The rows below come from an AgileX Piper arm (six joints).
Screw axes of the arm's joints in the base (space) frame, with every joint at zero. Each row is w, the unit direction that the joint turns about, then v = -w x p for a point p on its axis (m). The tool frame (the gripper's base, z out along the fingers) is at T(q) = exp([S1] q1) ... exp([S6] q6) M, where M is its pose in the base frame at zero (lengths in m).
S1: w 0 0 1 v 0 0 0
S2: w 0 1 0 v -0.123 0 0
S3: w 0 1 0 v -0.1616 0 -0.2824
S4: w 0.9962 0 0.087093 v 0 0.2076 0
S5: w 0 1 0 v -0.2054 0 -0.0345
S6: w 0.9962 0 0.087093 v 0 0.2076 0
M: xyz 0.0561 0 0.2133 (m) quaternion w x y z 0.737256 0 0.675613 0
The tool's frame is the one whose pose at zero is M.
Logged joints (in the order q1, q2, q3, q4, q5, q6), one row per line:
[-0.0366 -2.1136 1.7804 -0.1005 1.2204 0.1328]
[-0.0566 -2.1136 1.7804 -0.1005 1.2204 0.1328]
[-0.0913 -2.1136 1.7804 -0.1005 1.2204 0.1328]
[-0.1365 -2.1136 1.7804 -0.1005 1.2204 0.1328]
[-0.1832 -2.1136 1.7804 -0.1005 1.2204 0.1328]
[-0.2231 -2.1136 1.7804 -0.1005 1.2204 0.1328]
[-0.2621 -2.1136 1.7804 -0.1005 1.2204 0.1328]
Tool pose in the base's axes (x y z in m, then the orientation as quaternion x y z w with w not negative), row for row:
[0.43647 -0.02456 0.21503 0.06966 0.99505 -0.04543 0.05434]
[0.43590 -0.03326 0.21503 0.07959 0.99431 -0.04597 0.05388]
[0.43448 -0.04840 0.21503 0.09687 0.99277 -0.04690 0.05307]
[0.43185 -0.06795 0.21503 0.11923 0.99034 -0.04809 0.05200]
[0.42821 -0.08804 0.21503 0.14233 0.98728 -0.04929 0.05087]
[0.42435 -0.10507 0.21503 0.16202 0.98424 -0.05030 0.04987]
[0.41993 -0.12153 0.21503 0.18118 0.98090 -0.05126 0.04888]
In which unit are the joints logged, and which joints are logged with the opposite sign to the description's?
The joints are logged in radians. Opposite sign: q2, q3.
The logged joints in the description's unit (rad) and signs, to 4 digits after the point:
[-0.0366 2.1136 -1.7804 -0.1005 1.2204 0.1328]
[-0.0566 2.1136 -1.7804 -0.1005 1.2204 0.1328]
[-0.0913 2.1136 -1.7804 -0.1005 1.2204 0.1328]
[-0.1365 2.1136 -1.7804 -0.1005 1.2204 0.1328]
[-0.1832 2.1136 -1.7804 -0.1005 1.2204 0.1328]
[-0.2231 2.1136 -1.7804 -0.1005 1.2204 0.1328]
[-0.2621 2.1136 -1.7804 -0.1005 1.2204 0.1328]

